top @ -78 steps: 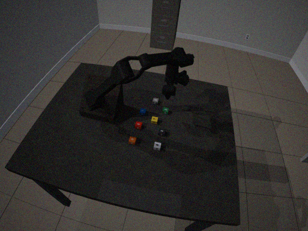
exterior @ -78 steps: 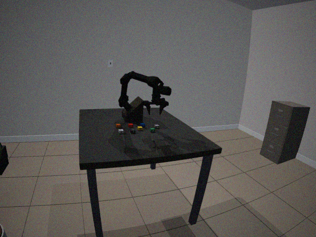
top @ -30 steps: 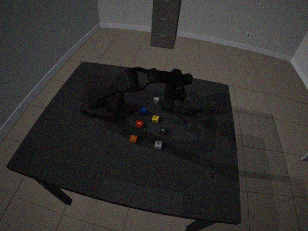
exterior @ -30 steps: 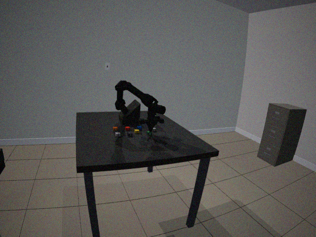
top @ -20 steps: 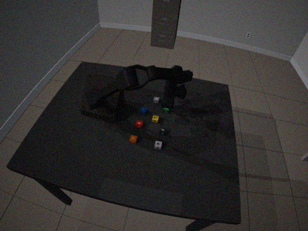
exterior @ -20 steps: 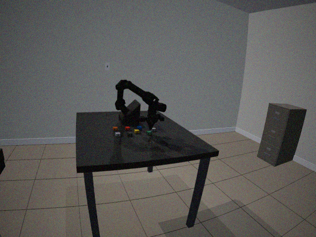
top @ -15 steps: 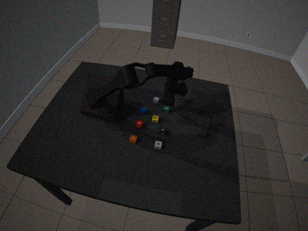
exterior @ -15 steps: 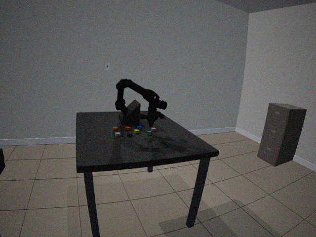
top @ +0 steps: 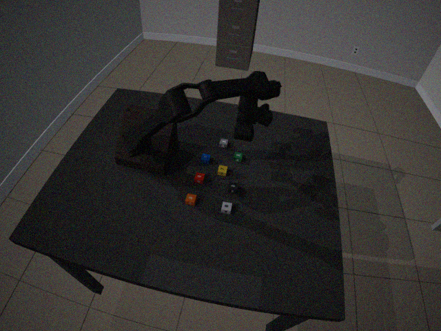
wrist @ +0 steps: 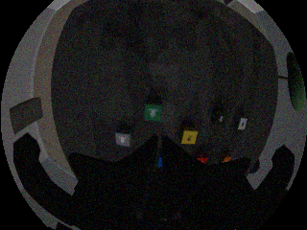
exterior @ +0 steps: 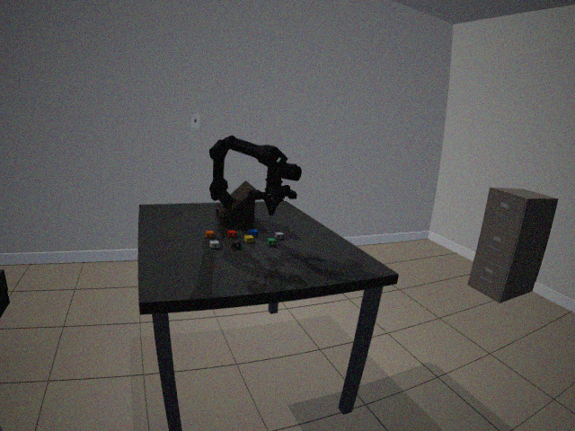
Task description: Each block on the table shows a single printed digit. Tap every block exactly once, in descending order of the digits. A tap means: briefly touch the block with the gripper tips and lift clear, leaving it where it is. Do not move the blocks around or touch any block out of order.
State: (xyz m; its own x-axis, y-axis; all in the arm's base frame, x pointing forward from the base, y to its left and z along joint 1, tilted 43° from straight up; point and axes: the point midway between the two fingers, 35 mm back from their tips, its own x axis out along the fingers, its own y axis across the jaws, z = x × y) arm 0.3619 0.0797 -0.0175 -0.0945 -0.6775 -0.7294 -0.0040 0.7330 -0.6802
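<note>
My gripper tip is now 230 mm to the left of the white block, 110 mm above it and 20 mm past it. Also, from my gripper tip: yellow block 110 mm below, 70 mm to the right, 50 mm behind; then green block 110 mm below, 10 mm to the left; then grey block 110 mm below, 80 mm to the left, 70 mm behind.
</note>
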